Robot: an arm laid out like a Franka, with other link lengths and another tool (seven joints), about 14 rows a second.
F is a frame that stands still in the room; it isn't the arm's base.
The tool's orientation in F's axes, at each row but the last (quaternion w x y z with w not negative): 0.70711 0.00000 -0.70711 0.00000; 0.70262 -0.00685 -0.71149 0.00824; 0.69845 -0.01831 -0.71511 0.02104; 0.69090 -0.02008 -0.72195 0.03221; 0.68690 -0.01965 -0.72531 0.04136; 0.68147 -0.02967 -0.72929 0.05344; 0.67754 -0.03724 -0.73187 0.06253; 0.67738 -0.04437 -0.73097 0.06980; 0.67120 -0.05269 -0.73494 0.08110
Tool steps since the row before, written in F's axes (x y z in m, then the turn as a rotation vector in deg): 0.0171 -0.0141 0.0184 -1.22 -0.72 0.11; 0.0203 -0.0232 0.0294 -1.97 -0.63 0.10; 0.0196 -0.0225 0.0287 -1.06 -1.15 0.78; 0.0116 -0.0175 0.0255 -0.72 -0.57 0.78; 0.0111 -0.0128 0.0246 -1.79 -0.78 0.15; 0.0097 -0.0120 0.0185 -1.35 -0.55 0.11; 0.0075 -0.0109 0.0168 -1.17 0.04 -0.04; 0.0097 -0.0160 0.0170 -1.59 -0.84 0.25; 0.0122 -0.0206 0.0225 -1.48 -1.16 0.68
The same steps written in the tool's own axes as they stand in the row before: 0.0184 -0.0141 -0.0171 0.11 -0.72 1.22; 0.0286 -0.0239 -0.0206 0.11 -0.63 1.97; 0.0269 -0.0241 -0.0202 0.74 -1.19 1.05; 0.0236 -0.0195 -0.0124 0.77 -0.62 0.70; 0.0228 -0.0152 -0.0120 0.18 -0.74 1.80; 0.0163 -0.0144 -0.0104 0.14 -0.52 1.36; 0.0145 -0.0134 -0.0083 0.06 0.08 1.17; 0.0134 -0.0188 -0.0102 0.24 -0.82 1.60; 0.0170 -0.0249 -0.0131 0.59 -1.22 1.47
